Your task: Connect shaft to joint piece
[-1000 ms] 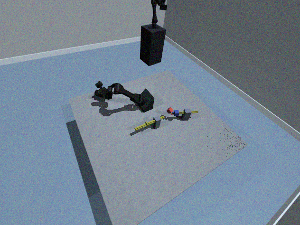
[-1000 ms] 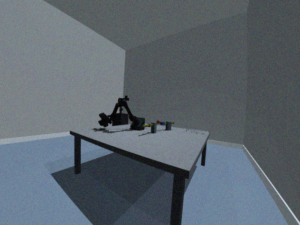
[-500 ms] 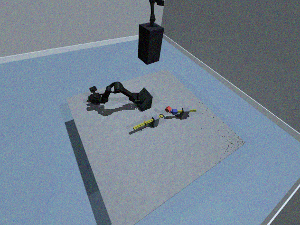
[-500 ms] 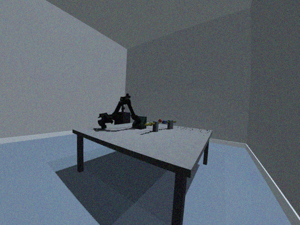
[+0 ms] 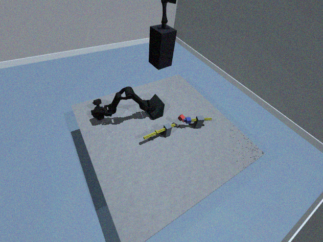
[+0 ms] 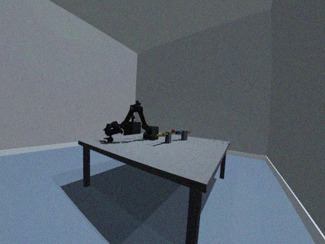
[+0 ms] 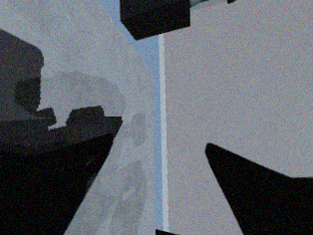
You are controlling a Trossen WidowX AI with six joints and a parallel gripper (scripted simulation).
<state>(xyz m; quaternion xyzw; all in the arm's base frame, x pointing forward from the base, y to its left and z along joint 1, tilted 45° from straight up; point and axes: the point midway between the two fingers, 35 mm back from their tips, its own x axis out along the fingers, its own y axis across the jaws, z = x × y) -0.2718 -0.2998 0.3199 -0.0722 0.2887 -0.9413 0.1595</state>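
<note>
My gripper tip is 57 cm short of the red square joint piece, 57 cm to the right of it and 4 cm below it.
</note>
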